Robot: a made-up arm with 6 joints.
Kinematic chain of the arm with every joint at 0, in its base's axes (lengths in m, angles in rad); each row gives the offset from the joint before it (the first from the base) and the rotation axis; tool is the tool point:
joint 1: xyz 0 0 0.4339 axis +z
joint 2: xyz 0.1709 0 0 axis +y
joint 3: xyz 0 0 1.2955 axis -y
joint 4: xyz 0 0 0.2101 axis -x
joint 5: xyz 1.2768 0 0 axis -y
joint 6: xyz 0.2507 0 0 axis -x
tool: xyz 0 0 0
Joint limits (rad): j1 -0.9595..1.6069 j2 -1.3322..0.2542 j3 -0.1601..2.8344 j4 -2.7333..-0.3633 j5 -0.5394..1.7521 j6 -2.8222..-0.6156
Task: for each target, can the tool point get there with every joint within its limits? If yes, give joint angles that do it. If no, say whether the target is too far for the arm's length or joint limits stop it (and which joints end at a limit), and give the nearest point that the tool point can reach.
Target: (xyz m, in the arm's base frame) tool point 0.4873 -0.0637 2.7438
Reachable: yes | joints 0.1778 -0.4790 0.1943 -0.8194 0.9492 -1.1650
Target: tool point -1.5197 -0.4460 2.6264
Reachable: yes | joints 0.2065 -0.7001 1.3448 -1.1537 0.5765 -1.2800
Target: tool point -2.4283 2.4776 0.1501
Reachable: no: too far | nearest point -1.8107 1.8475 0.3687 | short by 0.909 m
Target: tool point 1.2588 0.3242 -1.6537
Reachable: no: joint limits stop it (at a limit: joint 1, joint 2, joint 3) | nearest point 0.1753 -1.3832 -0.5780 | short by 2.290 m
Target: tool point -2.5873 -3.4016 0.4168
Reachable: no: too far | nearest point -1.5887 -2.0888 0.5842 | short by 1.658 m
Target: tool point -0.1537 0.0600 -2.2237
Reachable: no: joint limits stop it (at a limit: joint 2, joint 3, joint 4) | nearest point -1.3363 0.5217 -0.6517 | short by 2.021 m
